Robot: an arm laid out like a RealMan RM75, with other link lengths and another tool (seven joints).
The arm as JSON. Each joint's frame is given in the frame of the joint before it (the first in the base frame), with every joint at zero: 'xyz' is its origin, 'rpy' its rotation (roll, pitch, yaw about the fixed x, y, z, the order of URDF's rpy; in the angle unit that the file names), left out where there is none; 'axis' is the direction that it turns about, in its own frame. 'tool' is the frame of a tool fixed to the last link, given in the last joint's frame.
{
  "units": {
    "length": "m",
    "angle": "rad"
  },
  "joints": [
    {
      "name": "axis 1",
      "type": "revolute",
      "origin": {
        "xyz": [
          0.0,
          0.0,
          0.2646
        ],
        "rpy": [
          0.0,
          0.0,
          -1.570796
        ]
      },
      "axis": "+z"
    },
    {
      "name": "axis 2",
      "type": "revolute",
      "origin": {
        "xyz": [
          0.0,
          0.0,
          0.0
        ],
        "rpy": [
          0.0,
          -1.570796,
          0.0
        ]
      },
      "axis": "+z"
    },
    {
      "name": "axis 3",
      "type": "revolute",
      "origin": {
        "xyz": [
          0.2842,
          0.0,
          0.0
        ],
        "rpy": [
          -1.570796,
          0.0,
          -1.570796
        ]
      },
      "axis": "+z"
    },
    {
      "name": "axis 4",
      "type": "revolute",
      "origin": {
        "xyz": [
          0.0,
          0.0,
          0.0
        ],
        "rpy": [
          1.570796,
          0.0,
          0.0
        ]
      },
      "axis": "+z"
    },
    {
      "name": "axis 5",
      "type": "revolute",
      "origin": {
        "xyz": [
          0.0,
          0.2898,
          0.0
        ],
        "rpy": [
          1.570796,
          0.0,
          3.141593
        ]
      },
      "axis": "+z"
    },
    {
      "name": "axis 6",
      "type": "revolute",
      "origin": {
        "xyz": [
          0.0,
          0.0,
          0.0
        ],
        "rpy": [
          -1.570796,
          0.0,
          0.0
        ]
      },
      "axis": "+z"
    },
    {
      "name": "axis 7",
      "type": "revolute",
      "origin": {
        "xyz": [
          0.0,
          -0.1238,
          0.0
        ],
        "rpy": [
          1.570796,
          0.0,
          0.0
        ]
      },
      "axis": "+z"
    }
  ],
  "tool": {
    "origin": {
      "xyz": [
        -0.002,
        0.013,
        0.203
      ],
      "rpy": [
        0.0,
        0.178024,
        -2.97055
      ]
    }
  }
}
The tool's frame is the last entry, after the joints.
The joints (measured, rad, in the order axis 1, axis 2, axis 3, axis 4, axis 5, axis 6, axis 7), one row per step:
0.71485, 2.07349, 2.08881, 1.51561, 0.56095, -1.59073, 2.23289
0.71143, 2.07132, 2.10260, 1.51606, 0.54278, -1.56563, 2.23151
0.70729, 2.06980, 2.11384, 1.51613, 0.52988, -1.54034, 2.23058
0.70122, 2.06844, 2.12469, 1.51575, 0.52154, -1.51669, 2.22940
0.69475, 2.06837, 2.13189, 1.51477, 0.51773, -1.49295, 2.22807
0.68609, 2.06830, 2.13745, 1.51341, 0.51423, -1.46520, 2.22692
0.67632, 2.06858, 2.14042, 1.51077, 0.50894, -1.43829, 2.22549
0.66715, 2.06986, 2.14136, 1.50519, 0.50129, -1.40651, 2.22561
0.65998, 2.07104, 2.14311, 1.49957, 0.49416, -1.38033, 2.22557
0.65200, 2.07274, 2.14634, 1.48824, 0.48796, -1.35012, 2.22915
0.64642, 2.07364, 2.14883, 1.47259, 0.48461, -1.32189, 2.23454
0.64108, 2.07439, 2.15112, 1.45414, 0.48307, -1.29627, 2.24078
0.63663, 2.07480, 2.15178, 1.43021, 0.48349, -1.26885, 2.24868
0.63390, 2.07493, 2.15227, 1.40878, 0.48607, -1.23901, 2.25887
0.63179, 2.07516, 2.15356, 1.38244, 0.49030, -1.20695, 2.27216
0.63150, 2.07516, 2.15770, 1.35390, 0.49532, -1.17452, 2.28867
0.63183, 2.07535, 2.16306, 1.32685, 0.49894, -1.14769, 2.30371
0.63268, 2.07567, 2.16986, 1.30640, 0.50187, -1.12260, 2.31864
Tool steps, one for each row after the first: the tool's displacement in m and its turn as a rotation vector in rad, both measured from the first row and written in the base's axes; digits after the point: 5 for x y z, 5 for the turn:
0.00631, 0.00976, 0.01028, 0.03954, -0.00511, -0.00647
0.01132, 0.01833, 0.01921, 0.07506, -0.00697, -0.01080
0.01647, 0.02549, 0.02737, 0.10677, -0.00599, -0.01578
0.02010, 0.03152, 0.03334, 0.13341, -0.00257, -0.01787
0.02454, 0.03785, 0.03954, 0.16232, 0.00045, -0.02006
0.03036, 0.04323, 0.04472, 0.18814, 0.00012, -0.02372
0.03654, 0.04932, 0.04923, 0.21550, -0.00112, -0.02806
0.04218, 0.05422, 0.05312, 0.23809, -0.00262, -0.03259
0.04966, 0.05936, 0.05624, 0.26190, 0.00045, -0.04387
0.05659, 0.06398, 0.05759, 0.28078, 0.00625, -0.05670
0.06414, 0.06758, 0.05739, 0.29520, 0.01364, -0.07238
0.07212, 0.07107, 0.05526, 0.30683, 0.02324, -0.09042
0.07752, 0.07561, 0.05428, 0.32254, 0.03610, -0.10503
0.08378, 0.08022, 0.05223, 0.33818, 0.05322, -0.12448
0.09010, 0.08514, 0.05054, 0.35565, 0.07445, -0.14771
0.09674, 0.08886, 0.04857, 0.36970, 0.09345, -0.17146
0.10152, 0.09296, 0.04890, 0.38739, 0.11215, -0.19119

